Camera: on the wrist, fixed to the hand. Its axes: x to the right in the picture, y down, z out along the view.
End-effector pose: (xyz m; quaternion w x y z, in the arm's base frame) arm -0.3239 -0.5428 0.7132 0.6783 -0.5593 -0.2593 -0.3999
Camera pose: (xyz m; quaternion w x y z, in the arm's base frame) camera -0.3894 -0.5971 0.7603 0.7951 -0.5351 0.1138 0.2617
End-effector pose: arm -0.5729 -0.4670 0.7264 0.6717 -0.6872 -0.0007 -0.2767
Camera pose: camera -0.6088 -0.5084 0.8068 0.7377 -0.4359 0.3986 0.3269
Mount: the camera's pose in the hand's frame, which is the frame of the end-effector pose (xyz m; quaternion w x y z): 0.0156 -0.0835 -0.0474 0.7044 0.1041 -0.0770 0.6979
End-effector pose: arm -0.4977 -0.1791 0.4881 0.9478 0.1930 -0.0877 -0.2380
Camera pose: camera -0.5067 -0.2391 0.4121 0.8069 0.1551 -0.2942 0.4881
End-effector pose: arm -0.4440 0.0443 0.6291 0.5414 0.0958 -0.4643 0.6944
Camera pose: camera -0.3624 0.0887 0.6581 0.1490 0.1467 0.3633 -0.9079
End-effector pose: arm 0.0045 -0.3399 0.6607 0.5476 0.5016 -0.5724 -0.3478
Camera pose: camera 0.0685 -0.3689 0.5934 0.5321 -0.0159 -0.8316 0.1581
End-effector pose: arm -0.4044 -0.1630 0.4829 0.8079 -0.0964 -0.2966 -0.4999
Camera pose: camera -0.4534 -0.2364 0.4419 0.9052 -0.2293 -0.2559 0.2500
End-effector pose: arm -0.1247 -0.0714 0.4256 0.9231 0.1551 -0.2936 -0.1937
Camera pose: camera -0.1067 -0.1434 0.3628 0.7467 -0.0145 -0.4063 0.5264
